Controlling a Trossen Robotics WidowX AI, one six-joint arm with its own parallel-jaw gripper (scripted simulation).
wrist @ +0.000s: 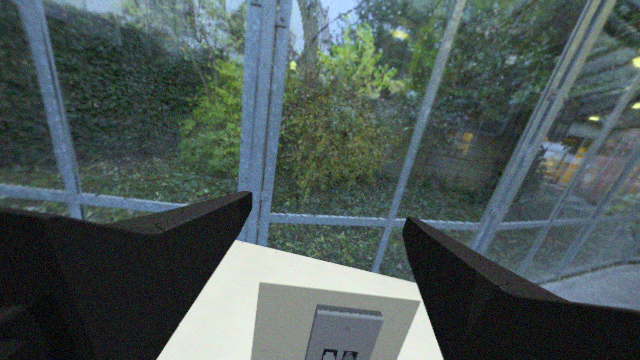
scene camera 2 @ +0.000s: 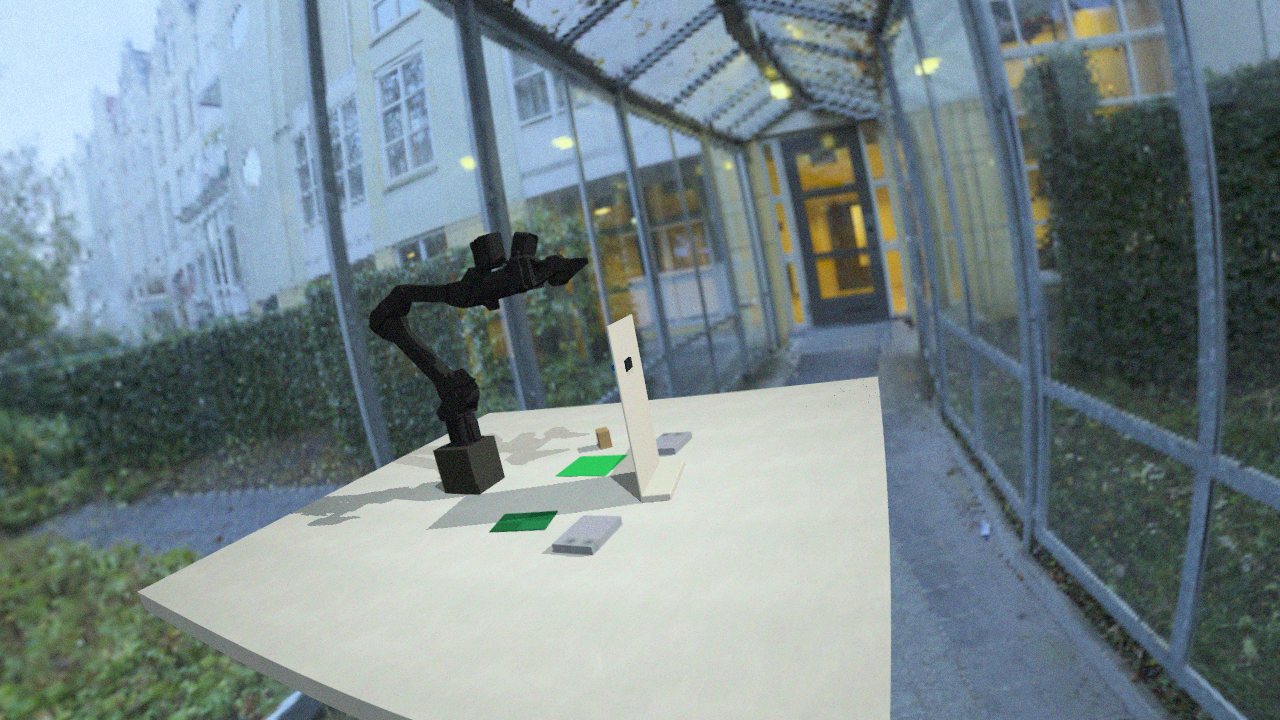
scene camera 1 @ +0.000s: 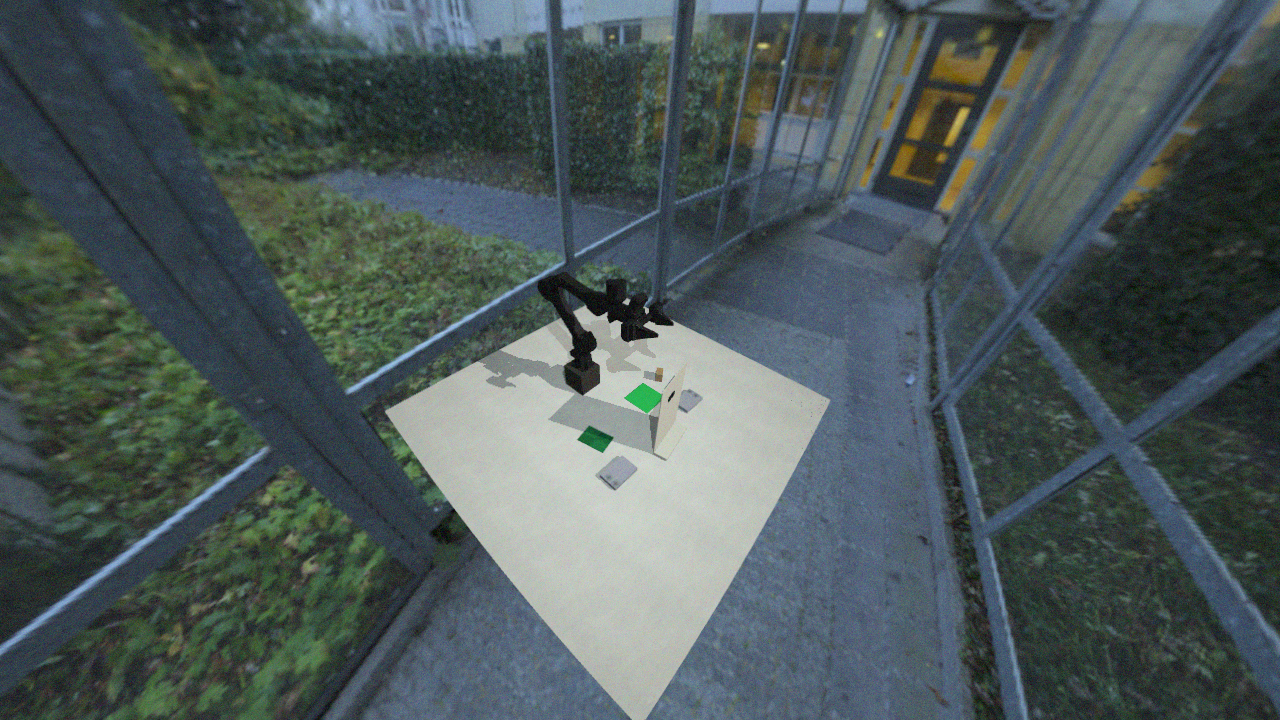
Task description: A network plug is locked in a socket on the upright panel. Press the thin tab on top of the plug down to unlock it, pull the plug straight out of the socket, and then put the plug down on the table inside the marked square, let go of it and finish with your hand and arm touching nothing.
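Scene camera 2 has the gripper [scene camera 2: 578, 260], which is open and holds nothing, together with a flat grey block [scene camera 2: 590, 532] and a dark green patch [scene camera 2: 530, 521]. From scene camera 1 you get the gripper [scene camera 1: 666, 329] as well. The wrist view shows the gripper [wrist: 327, 211] too, but the dark green patch is out of frame in the wrist view.
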